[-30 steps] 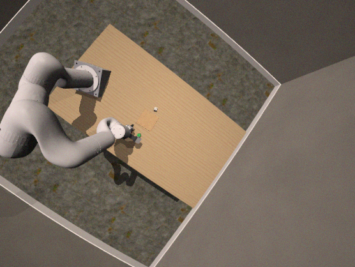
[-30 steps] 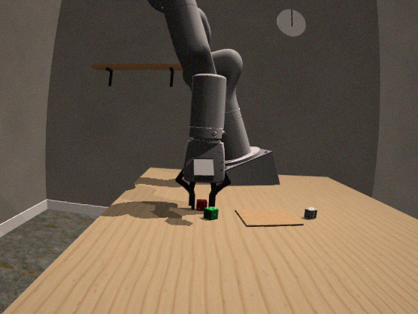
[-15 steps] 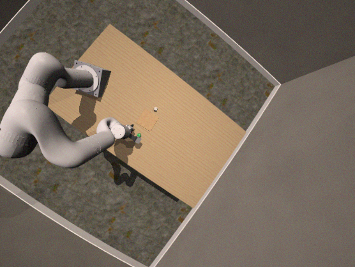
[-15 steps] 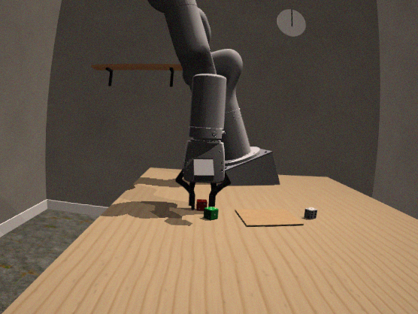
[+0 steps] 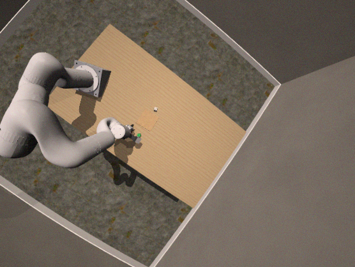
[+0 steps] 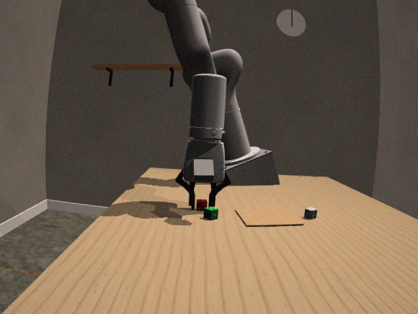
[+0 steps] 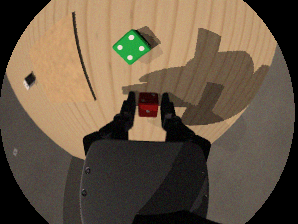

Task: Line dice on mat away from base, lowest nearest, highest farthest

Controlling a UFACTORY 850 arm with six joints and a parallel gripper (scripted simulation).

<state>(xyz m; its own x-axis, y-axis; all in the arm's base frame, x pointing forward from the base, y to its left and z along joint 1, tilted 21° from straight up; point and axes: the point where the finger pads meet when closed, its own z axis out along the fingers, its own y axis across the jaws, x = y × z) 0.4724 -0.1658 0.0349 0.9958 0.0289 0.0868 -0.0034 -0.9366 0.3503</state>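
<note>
Right now my hand is 10 mm above the red die. Also, from my hand: white die: 70 mm ahead, 270 mm to the left, 10 mm below; green die: 80 mm ahead, 20 mm to the left, 10 mm below; tan mat: 70 mm ahead, 160 mm to the left, 20 mm below.
</note>
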